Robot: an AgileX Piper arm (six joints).
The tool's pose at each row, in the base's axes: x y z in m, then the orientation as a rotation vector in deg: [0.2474, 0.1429, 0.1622, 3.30, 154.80, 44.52]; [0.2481, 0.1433, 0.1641, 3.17, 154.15, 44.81]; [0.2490, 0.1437, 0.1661, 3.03, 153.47, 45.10]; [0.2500, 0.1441, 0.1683, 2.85, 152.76, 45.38]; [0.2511, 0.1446, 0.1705, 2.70, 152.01, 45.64]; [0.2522, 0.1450, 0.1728, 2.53, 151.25, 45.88]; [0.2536, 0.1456, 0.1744, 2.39, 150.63, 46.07]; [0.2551, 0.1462, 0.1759, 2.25, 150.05, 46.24]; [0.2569, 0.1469, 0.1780, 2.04, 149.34, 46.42]
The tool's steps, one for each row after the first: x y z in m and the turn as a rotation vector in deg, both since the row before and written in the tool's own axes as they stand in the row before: [-0.0012, 0.0013, -0.0011, -0.34, -0.51, -0.18]; [-0.0014, 0.0013, -0.0011, -0.35, -0.54, -0.19]; [-0.0016, 0.0014, -0.0012, -0.36, -0.56, -0.23]; [-0.0017, 0.0015, -0.0011, -0.35, -0.60, -0.22]; [-0.0017, 0.0015, -0.0012, -0.35, -0.61, -0.24]; [-0.0018, 0.0013, -0.0004, -0.28, -0.50, -0.20]; [-0.0018, 0.0012, -0.0003, -0.26, -0.47, -0.19]; [-0.0023, 0.0016, -0.0005, -0.31, -0.57, -0.27]
